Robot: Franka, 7 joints.
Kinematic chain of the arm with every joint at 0, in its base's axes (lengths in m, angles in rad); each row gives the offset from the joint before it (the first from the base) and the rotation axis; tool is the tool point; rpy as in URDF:
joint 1: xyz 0 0 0.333 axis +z
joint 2: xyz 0 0 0 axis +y
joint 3: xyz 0 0 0.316 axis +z
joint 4: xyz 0.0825 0 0 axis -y
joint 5: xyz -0.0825 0 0.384 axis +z
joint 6: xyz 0 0 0 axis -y
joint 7: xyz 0.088 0 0 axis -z
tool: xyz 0 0 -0.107 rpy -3.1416 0 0
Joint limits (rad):
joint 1: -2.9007..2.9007
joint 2: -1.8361..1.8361
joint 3: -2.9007..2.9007
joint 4: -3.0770..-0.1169
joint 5: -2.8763..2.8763
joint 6: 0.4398..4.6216
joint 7: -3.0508..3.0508
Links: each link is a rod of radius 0.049 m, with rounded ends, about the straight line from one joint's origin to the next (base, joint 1, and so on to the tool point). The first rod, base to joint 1, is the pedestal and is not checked.
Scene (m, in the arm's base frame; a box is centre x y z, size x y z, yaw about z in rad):
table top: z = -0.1
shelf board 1: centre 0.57 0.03 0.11 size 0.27 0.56 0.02 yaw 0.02
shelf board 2: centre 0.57 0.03 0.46 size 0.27 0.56 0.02 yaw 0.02
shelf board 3: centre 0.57 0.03 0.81 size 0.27 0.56 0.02 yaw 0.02
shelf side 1: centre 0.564 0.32 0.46 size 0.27 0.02 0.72 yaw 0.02
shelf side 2: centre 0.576 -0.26 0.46 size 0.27 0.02 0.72 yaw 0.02
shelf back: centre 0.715 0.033 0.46 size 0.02 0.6 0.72 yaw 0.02
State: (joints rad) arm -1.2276 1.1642 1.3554 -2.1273 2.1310 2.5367 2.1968
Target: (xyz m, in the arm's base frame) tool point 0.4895 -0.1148 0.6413
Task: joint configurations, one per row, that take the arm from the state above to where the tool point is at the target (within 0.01 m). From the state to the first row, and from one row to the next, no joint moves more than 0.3 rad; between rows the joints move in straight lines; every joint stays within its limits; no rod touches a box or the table.
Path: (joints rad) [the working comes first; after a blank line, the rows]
Joints at the target: -1.0991 -0.3678 0.8663 -1.9464 2.1338 3.0589 2.1968
Straight joint move there: touches shelf board 2.

1: -1.4593 1.1904 1.4486 -2.3700 2.1823 2.6592 2.1968
2: -1.6910 1.2166 1.5419 -2.6127 2.2337 2.7817 2.1968
3: -1.9228 1.2428 1.6351 -2.8554 2.2850 2.9042 2.1968
4: -1.8132 0.9741 1.5107 -2.7922 2.2776 2.9708 2.1968
5: -1.7036 0.7054 1.3863 -2.7291 2.2701 3.0373 2.1968
6: -1.5940 0.4367 1.2619 -2.6659 2.2626 3.1039 2.1968
7: -1.4844 0.1680 1.1375 -2.6027 2.2552 3.1704 2.1968
8: -1.3748 -0.1007 1.0131 -2.5395 2.2477 3.2370 2.1968
9: -1.2652 -0.3694 0.8887 -2.4763 2.2402 3.3035 2.1968
10: -1.1556 -0.6381 0.7643 -2.4132 2.2327 3.3701 2.1968
11: -1.0460 -0.9068 0.6400 -2.3500 2.2253 3.4367 2.1968
12: -1.0726 -0.6373 0.7531 -2.1482 2.1795 3.2478 2.1968
13: -1.0991 -0.3678 0.8663 -1.9464 2.1338 3.0589 2.1968

